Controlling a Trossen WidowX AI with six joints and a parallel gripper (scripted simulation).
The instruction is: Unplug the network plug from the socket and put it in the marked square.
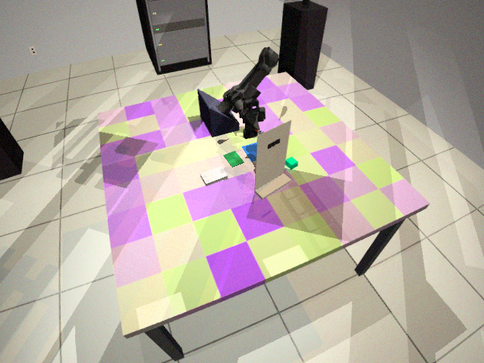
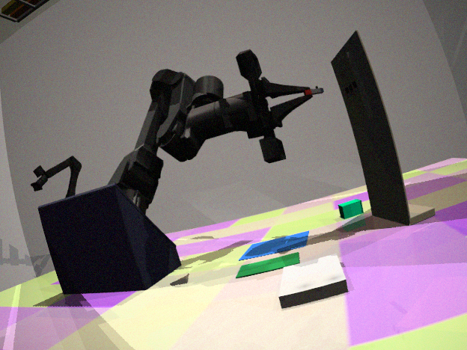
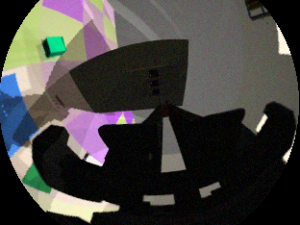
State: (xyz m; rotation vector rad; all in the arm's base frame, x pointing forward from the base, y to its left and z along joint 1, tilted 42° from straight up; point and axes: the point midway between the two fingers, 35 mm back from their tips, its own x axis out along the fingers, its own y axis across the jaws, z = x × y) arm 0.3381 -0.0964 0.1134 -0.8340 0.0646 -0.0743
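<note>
Now: the blue square 24 cm below my gripper tip, 13 cm behind it and 8 cm to the left of it. Round my gripper tip: upright panel 10 cm below, 9 cm ahead, 2 cm to the left; flat green square 24 cm below, 13 cm behind, 6 cm to the right; network plug 1 cm ahead.
</note>
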